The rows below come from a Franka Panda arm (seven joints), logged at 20 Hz.
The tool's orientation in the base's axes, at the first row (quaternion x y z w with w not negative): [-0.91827 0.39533 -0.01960 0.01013]
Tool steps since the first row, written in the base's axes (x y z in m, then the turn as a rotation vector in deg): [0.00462 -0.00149 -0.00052 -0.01 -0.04 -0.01]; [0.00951 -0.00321 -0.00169 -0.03 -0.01 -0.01]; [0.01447 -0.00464 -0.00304 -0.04 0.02 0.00]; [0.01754 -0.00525 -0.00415 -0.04 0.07 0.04]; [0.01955 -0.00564 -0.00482 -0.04 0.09 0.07]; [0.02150 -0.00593 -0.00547 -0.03 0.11 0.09]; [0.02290 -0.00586 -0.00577 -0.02 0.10 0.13]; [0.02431 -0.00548 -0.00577 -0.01 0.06 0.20]
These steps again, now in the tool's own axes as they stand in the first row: [0.00424 -0.00231 0.00072 0.02 0.04 0.01]; [0.00881 -0.00464 0.00210 -0.01 0.03 0.01]; [0.01322 -0.00721 0.00366 -0.04 0.02 0.00]; [0.01574 -0.00898 0.00490 -0.08 -0.02 -0.04]; [0.01739 -0.01015 0.00566 -0.09 -0.04 -0.07]; [0.01892 -0.01134 0.00639 -0.10 -0.06 -0.09]; [0.01982 -0.01239 0.00675 -0.08 -0.06 -0.13]; [0.02051 -0.01368 0.00682 -0.04 -0.04 -0.20]
